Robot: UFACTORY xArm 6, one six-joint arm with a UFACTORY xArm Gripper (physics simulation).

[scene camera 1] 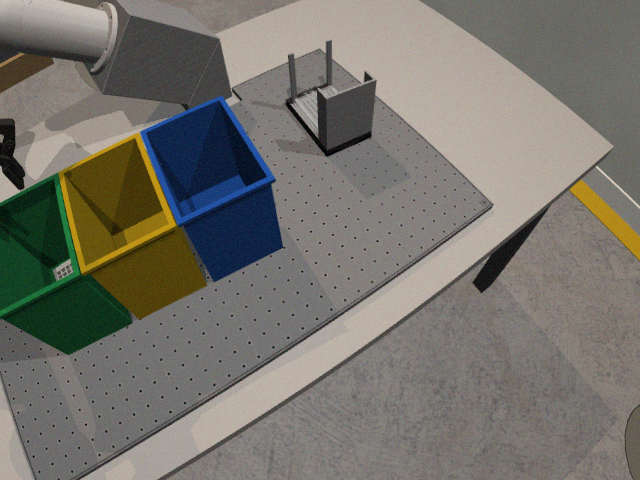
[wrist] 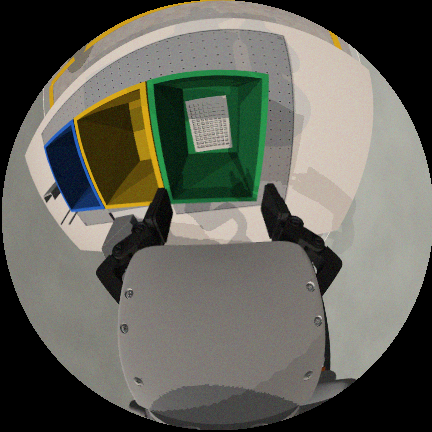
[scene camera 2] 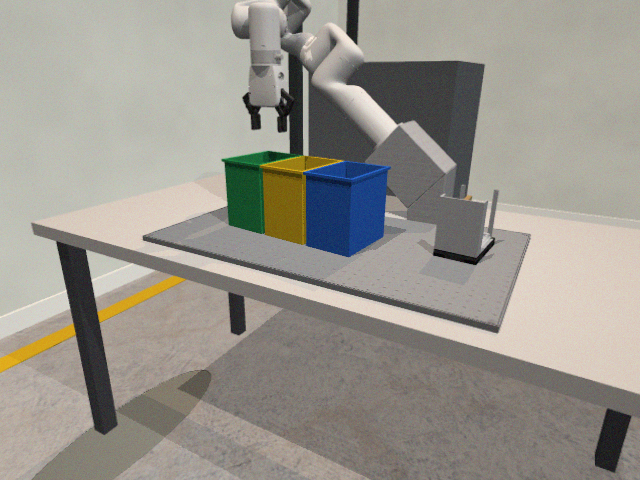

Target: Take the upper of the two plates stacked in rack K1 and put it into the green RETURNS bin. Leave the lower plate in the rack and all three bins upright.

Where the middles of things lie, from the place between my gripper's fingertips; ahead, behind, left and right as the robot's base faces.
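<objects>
The green returns bin (scene camera 1: pixel 69 314) is 3 cm ahead of my hand and 16 cm below it, and going by their middles it is the nearest to my hand of the things named here. I see the yellow bin (scene camera 1: pixel 125 235) as well, 13 cm to the left of my hand, 5 cm ahead of it and 16 cm below it. Then there is the blue bin (scene camera 1: pixel 218 187), which is 6 cm ahead of my hand, 26 cm to the left of it and 16 cm below it. Going by their middles, the blue bin is the farthest from my hand of the things named here.
</objects>
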